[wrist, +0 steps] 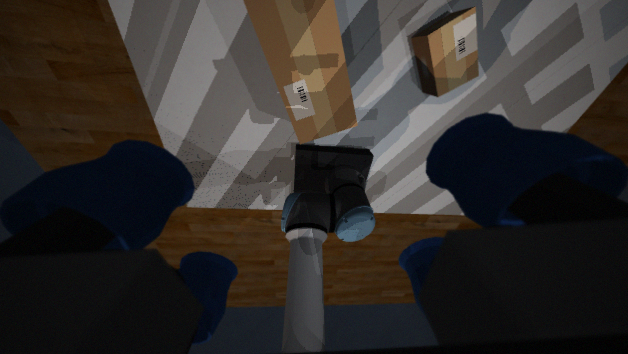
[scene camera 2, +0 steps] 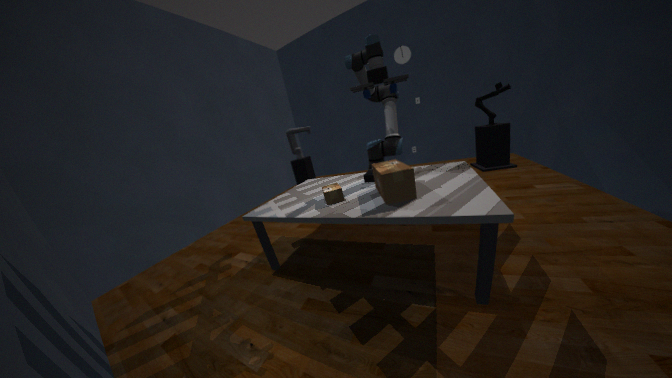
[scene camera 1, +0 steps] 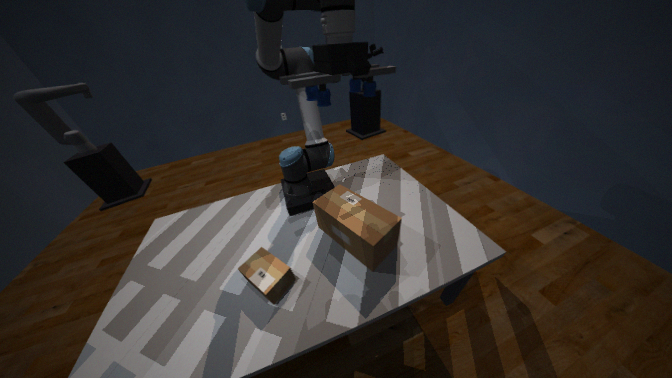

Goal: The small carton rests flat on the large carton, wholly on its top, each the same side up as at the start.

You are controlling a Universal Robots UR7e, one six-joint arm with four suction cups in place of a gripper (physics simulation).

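Frame: origin at the arm's base, x ahead, y left, z up, level; metres.
Seen in the pictures: hand, tool point: [wrist: 313,224] [scene camera 2: 380,94] [scene camera 1: 341,97]; arm's base, link origin: [wrist: 344,182] [scene camera 1: 298,190].
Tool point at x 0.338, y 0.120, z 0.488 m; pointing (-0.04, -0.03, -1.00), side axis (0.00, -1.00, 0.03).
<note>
Pixels of each thing's middle, then the offset from my tool point to it.
- small carton, body centre: [wrist: 444,56] [scene camera 1: 267,274] [scene camera 2: 332,193] 0.045 m ahead, 0.385 m right, 0.500 m down
- large carton, body centre: [wrist: 308,66] [scene camera 1: 354,223] [scene camera 2: 391,179] 0.049 m ahead, 0.015 m right, 0.462 m down
The small carton [scene camera 1: 266,274] [scene camera 2: 333,194] [wrist: 447,52], brown with a white barcode label on top, rests on the table to the left of the large carton in both scene views. The large carton [scene camera 1: 357,225] [scene camera 2: 395,182] [wrist: 312,75], brown with a label on its top, stands on the table near the arm's base, apart from the small one. My gripper [scene camera 1: 341,93] [scene camera 2: 381,92], with four blue suction cups, hangs high above the table. It is open and holds no carton. Part of the large carton is cut off at the top of the wrist view.
The table [scene camera 1: 200,235] [scene camera 2: 360,219] [wrist: 200,100] is white with striped shadows. The arm's black base [scene camera 1: 299,201] [wrist: 330,162] stands close behind the large carton. Dark pedestals [scene camera 1: 107,175] [scene camera 2: 492,145] with small arms stand on the floor beyond the table.
</note>
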